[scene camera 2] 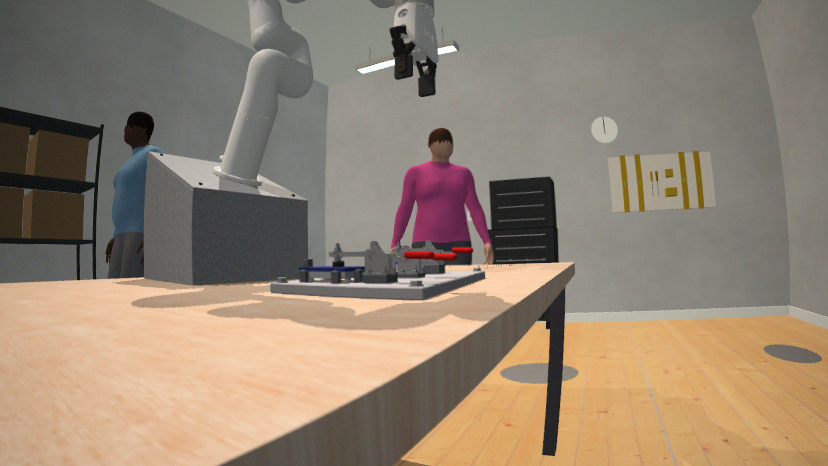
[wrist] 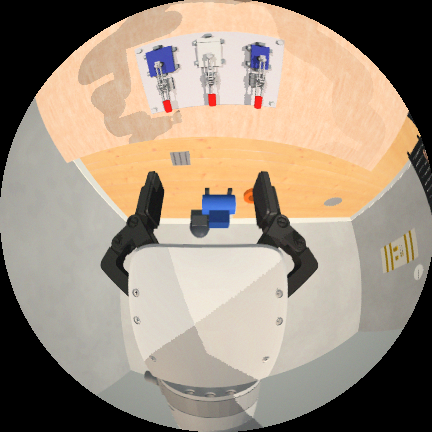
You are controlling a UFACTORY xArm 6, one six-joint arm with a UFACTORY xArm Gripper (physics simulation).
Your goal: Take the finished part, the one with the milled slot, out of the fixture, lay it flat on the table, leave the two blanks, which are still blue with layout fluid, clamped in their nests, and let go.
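Frame: origin at the arm's base, x ahead, y left, z up, level; metres.
Seen in the pictures: gripper, between the fingertips: (scene camera 2: pixel 416 87) (wrist: pixel 207 178); arm's base, origin of its link: (scene camera 2: pixel 237 177).
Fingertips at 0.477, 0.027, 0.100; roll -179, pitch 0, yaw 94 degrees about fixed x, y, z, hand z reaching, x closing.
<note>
Pixels of each thing's middle, then the offset from my fingertips to it, as dx, dy, dz. "*": a spot on its surface instead. Level surfaces: height alone.
- fixture plate, middle of its body: (scene camera 2: pixel 393 281) (wrist: pixel 210 67) -0.049, -0.006, -0.331
- pale part, middle of its body: (wrist: pixel 208 50) -0.101, -0.014, -0.313
- larger blue blank, middle of its body: (scene camera 2: pixel 332 272) (wrist: pixel 160 60) -0.080, -0.122, -0.310
- smaller blue blank, middle of its body: (wrist: pixel 258 56) -0.107, +0.097, -0.308
- blue blank's edge, a spot on its surface: (scene camera 2: pixel 315 268) * -0.086, -0.152, -0.304
- table, height of its surface: dz -0.339
The fixture plate (scene camera 2: pixel 347 291) (wrist: pixel 232 67) lies on the table with three nests in a row. In the wrist view, a pale part (wrist: pixel 208 47) sits in the middle nest; its slot cannot be made out. A larger blue blank (wrist: pixel 168 54) sits in the left nest and a smaller blue blank (wrist: pixel 255 50) in the right. A blue blank's edge (scene camera 2: pixel 315 268) also shows in the scene view. Toggle-clamp arms reach over all three; their red handles (scene camera 2: pixel 418 254) (wrist: pixel 167 106) (wrist: pixel 212 100) (wrist: pixel 258 102) lie low. My gripper (scene camera 2: pixel 414 83) (wrist: pixel 207 178) is open and empty, high above the table.
The table (scene camera 2: pixel 173 370) (wrist: pixel 320 117) has a near edge in the scene view. The arm's grey pedestal (scene camera 2: pixel 249 237) stands behind the fixture. A person in pink (scene camera 2: pixel 440 202) stands beyond the table, another in blue (scene camera 2: pixel 130 191) at the left. A blue machine (wrist: pixel 218 204) shows beyond the table.
</note>
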